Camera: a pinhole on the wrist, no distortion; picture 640 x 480 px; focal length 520.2 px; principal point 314.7 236.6 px. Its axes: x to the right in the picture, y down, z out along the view. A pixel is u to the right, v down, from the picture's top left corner.
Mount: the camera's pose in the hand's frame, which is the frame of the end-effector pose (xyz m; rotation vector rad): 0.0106 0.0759 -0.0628 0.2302 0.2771 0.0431
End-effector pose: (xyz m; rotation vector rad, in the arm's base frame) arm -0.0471 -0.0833 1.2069 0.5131 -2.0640 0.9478
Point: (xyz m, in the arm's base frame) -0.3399 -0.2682 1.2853
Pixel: 508 273
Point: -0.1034 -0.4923 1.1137
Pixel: 120 67
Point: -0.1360 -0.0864 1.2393
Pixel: 485 172
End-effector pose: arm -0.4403 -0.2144 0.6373 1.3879 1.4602 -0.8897
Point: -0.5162 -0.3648 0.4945
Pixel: 296 18
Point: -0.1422 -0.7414 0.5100
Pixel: outside the picture
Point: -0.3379 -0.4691 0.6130
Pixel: 34 367
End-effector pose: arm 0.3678 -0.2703 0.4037 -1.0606 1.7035 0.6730
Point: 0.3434 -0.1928 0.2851
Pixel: 406 305
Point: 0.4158 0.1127 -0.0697
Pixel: 432 415
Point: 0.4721 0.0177 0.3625
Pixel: 23 322
